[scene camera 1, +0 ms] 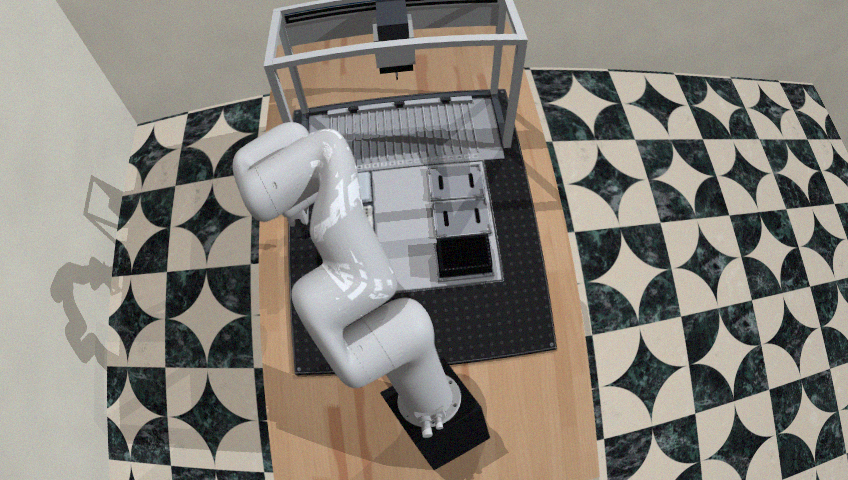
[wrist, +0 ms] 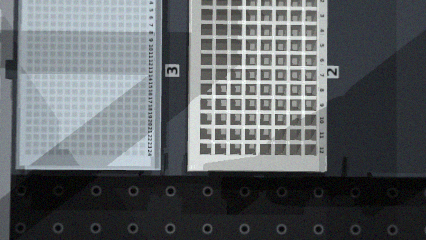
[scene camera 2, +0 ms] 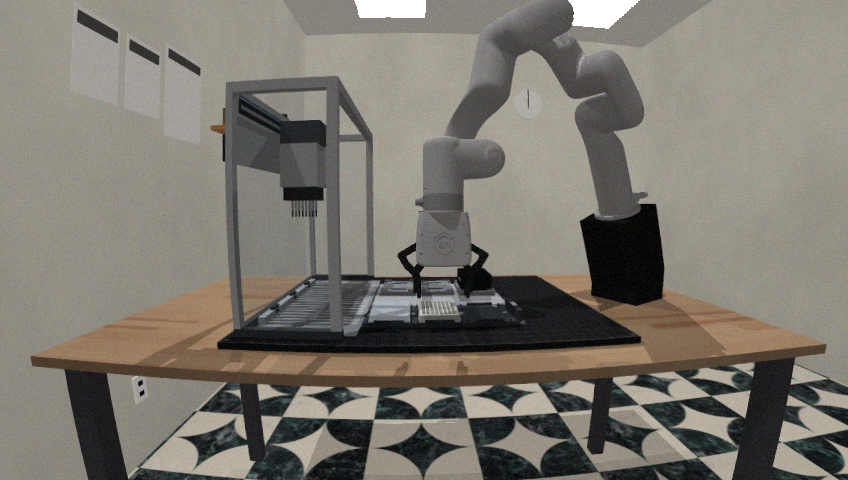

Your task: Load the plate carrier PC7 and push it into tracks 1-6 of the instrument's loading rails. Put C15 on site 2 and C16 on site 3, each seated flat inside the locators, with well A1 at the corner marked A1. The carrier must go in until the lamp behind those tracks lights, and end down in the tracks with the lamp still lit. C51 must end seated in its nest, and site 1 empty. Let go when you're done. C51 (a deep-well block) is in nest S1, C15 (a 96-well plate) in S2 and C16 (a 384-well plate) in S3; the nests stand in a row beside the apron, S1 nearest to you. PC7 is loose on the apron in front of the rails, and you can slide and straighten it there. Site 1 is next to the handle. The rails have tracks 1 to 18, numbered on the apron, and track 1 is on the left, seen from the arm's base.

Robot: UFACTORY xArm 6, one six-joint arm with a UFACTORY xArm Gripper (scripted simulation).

Labels:
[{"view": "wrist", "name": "96-well plate C15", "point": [248, 74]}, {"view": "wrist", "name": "plate carrier PC7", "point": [368, 56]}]

